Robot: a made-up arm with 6 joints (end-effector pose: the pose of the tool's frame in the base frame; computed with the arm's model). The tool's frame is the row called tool.
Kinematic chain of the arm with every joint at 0, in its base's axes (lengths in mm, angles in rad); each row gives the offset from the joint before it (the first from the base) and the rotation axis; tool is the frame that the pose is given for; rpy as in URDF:
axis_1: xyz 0 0 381.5 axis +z
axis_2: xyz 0 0 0 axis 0 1 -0.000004
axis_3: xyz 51 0 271.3 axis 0 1 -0.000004
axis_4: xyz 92.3 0 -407.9 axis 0 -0.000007 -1
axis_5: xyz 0 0 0 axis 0 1 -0.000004
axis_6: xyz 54.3 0 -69.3 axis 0 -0.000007 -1
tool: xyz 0 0 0 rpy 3.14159 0 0
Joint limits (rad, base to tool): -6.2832..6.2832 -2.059..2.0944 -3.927..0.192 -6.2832..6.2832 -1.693..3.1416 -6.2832..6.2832
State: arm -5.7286 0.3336 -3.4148 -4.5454 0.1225 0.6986
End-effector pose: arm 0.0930 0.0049 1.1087 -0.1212 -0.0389 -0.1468
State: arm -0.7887 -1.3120 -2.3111 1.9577 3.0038 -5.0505
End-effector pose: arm -0.3198 0.4051 0.7537 2.8806 -0.0468 0.5823
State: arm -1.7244 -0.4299 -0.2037 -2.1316 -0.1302 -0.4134
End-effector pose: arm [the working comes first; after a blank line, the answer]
Working (the frame after each row of the table, in the pose's form):
after axis_1: 0.0000 0.0000 0.3815 0.0000 0.0000 -1.7244
after axis_2: 0.0000 0.0000 0.3815 -0.3700 -0.3171 -1.6948
after axis_3: 0.0102 0.0659 0.6494 -0.5442 -0.4665 -1.6601
after axis_4: -0.0381 -0.2462 0.3753 -0.5976 0.2230 0.3934
after axis_5: -0.0381 -0.2462 0.3753 -0.5697 0.0984 0.4307
after axis_6: 0.0130 -0.2638 0.3058 -0.5494 0.2180 0.8322

0.0130 -0.2638 0.3058 2.3600 1.0772 -0.2822
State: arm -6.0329 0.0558 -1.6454 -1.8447 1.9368 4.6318
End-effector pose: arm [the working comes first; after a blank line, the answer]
Working (the frame after each row of the table, in the pose's form):
after axis_1: 0.0000 0.0000 0.3815 0.0000 0.0000 0.2503
after axis_2: 0.0000 0.0000 0.3815 -0.0070 0.0555 0.2502
after axis_3: 0.0640 0.0164 0.6495 0.1988 -1.5805 0.1951
after axis_4: 0.4574 0.1169 0.7495 -1.3226 -1.2917 1.5715
after axis_5: 0.4574 0.1169 0.7495 -1.8227 0.0135 -0.1777
after axis_6: 0.5022 0.0448 0.7727 -1.3010 1.4315 0.9696

0.5022 0.0448 0.7727 1.1208 0.9441 -1.3938
